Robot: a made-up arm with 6 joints.
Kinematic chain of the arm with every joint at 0, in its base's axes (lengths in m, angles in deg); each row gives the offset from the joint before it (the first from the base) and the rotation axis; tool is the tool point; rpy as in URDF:
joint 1: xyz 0 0 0.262 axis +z
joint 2: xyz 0 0 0 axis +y
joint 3: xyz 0.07 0 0.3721 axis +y
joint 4: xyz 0.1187 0 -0.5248 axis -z
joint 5: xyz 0 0 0 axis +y
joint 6: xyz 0.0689 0 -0.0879 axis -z
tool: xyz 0 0 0 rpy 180 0 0
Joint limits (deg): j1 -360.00..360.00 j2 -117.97..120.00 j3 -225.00..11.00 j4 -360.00..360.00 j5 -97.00..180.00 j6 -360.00..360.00
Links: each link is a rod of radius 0.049 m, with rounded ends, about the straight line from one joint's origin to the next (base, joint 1, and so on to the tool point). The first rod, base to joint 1, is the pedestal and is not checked.
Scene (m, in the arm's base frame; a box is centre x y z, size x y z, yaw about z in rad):
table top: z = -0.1
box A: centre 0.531 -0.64 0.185 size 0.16 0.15 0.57 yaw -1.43
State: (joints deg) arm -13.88 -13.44 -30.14 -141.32 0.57 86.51
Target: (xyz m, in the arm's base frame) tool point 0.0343 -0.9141 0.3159
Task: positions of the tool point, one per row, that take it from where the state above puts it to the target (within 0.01 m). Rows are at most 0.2 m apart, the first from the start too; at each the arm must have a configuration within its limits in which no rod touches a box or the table.
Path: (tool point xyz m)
1: 0.5033 -0.1757 0.3703
2: 0.5004 -0.2835 0.5219
3: 0.4424 -0.3666 0.6844
4: 0.3418 -0.4042 0.8455
5: 0.3411 -0.5351 0.7767
6: 0.3069 -0.6620 0.6871
7: 0.2406 -0.7742 0.5784
8: 0.1471 -0.8610 0.4536
9: 0.0343 -0.9141 0.3159

